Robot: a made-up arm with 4 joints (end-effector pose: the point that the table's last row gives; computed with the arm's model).
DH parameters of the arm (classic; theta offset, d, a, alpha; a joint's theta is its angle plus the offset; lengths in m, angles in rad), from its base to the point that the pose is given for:
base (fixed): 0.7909 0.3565 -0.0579 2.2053
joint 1: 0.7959 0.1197 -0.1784 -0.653
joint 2: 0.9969 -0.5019 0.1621 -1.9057
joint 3: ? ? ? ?
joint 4: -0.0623 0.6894 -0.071 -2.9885
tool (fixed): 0.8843 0.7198 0 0
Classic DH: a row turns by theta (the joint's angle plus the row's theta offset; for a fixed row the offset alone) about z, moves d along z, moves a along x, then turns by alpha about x.
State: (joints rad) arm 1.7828 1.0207 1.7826 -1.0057
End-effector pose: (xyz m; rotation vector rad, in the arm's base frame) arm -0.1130 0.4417 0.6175 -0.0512 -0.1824 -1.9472
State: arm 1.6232 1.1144 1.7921 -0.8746
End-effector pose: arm -0.1070 0.4671 0.5699 -0.1652 -0.2409 -2.0527
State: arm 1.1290 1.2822 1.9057 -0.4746
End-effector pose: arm -0.1503 0.4800 0.4313 -0.5646 -0.4226 -2.2292
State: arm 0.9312 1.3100 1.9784 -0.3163
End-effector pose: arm -0.1844 0.4608 0.3855 -0.7519 -0.5133 -2.2485
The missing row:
joint 3: -1.4343 -0.1316 0.049 1.5708
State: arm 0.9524 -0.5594 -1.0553 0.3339
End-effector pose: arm -0.0031 0.2786 0.6035 1.5414 0.4089 -1.2251
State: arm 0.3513 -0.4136 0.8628 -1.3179
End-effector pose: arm -0.0984 0.2494 0.5506 -0.5154 0.4045 0.6289
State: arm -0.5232 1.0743 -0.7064 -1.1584
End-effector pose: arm -0.4040 0.0478 0.3218 0.8720 -0.8512 0.9513
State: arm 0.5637 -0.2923 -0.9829 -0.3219
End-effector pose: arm -0.1392 0.3121 0.4629 1.3275 -0.1059 -0.5689
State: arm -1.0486 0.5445 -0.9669 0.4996
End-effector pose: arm -0.4161 0.1411 0.5211 0.3862 0.5716 -0.6297
